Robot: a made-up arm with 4 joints.
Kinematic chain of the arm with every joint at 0, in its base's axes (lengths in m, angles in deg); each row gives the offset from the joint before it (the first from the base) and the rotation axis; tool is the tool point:
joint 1: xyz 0 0 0.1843 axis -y
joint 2: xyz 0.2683 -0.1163 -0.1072 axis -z
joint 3: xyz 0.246 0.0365 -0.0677 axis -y
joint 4: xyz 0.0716 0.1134 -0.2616 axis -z
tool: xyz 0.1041 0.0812 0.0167
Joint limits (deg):
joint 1: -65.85..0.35
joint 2: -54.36..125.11
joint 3: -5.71..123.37
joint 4: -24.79..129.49
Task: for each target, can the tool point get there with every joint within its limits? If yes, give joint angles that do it. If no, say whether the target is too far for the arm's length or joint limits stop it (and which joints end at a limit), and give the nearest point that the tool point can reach.
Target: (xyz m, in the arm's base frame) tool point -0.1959 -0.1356 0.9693
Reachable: no: joint limits stop it (at a limit: joint 1, joint 2, joint 3) | nearest point 0.1244 -0.4462 0.2940 | short by 0.809 m
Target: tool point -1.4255 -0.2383 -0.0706
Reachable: no: too far | nearest point -0.3552 -0.4162 -0.0770 | short by 1.085 m
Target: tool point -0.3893 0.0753 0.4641
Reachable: no: joint limits stop it (at a limit: joint 1, joint 2, joint 3, joint 4) | nearest point -0.3404 -0.3633 -0.0961 | short by 0.713 m
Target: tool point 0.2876 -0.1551 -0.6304
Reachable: yes | joints -47.29 16.86 19.08 53.18
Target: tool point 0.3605 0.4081 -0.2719
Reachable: yes | joints -31.15 -38.79 49.36 -2.59
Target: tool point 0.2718 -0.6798 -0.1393
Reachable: yes | joints -37.45 101.07 73.78 -11.18
